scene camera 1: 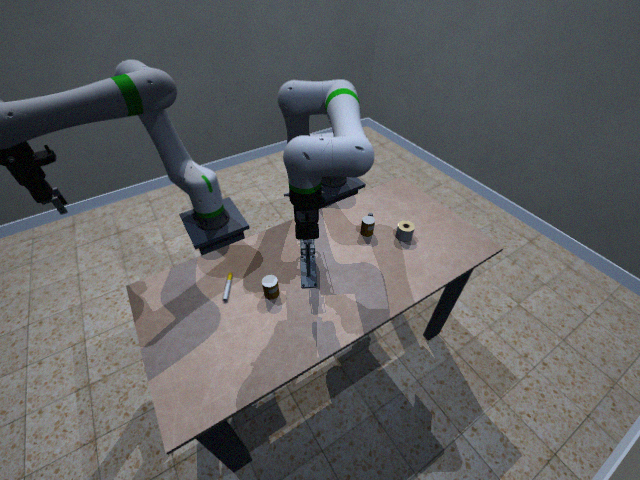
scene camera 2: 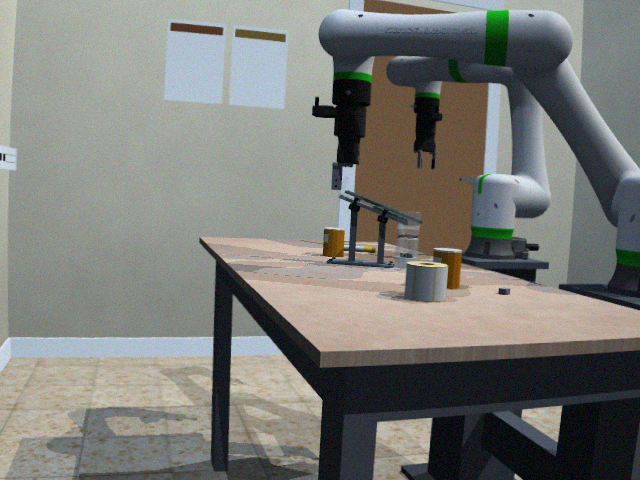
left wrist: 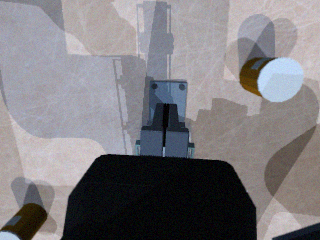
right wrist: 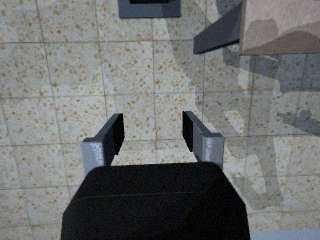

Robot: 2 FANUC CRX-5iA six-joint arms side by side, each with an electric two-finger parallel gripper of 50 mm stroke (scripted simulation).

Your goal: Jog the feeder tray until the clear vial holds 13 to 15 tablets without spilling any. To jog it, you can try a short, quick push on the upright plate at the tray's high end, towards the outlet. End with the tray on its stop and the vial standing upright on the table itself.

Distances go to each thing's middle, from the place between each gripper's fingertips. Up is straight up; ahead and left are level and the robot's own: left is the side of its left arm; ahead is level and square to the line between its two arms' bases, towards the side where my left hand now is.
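The label roll (scene camera 2: 425, 281) is 116 cm to the left of my right hand (scene camera 1: 64, 208), and it is also 26 cm below that hand and 51 cm ahead of it.
From my left hand (scene camera 2: 336, 189), the label roll is 3 cm behind, 16 cm below and 48 cm to the left of it.
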